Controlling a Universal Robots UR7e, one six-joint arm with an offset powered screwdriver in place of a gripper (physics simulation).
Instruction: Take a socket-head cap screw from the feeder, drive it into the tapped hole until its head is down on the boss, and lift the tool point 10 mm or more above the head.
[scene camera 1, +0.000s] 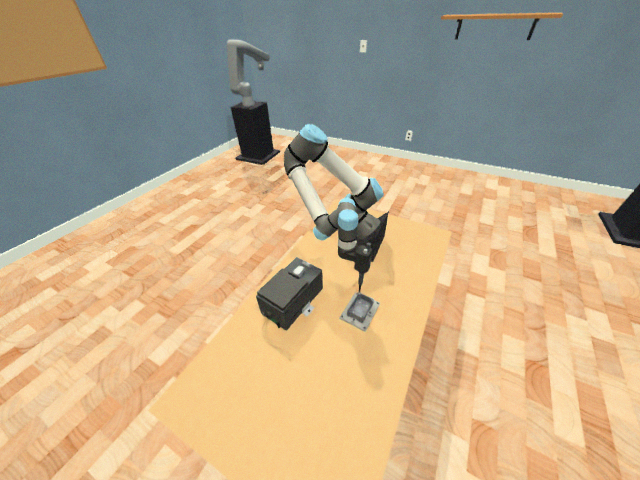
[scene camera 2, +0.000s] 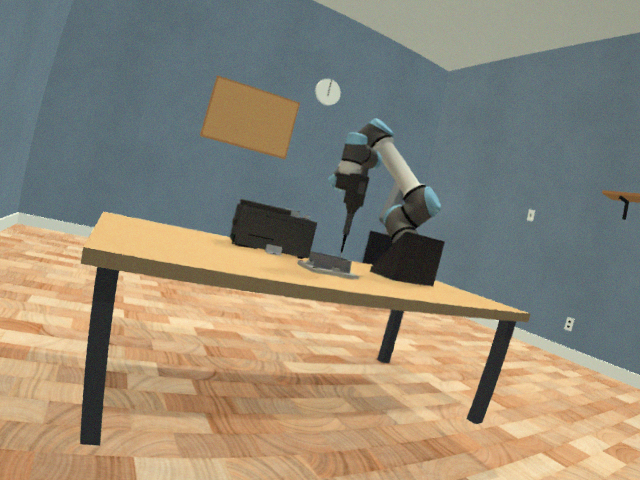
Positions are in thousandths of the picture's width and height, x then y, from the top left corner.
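What I can see here is a black screw feeder (scene camera 1: 490, 601).
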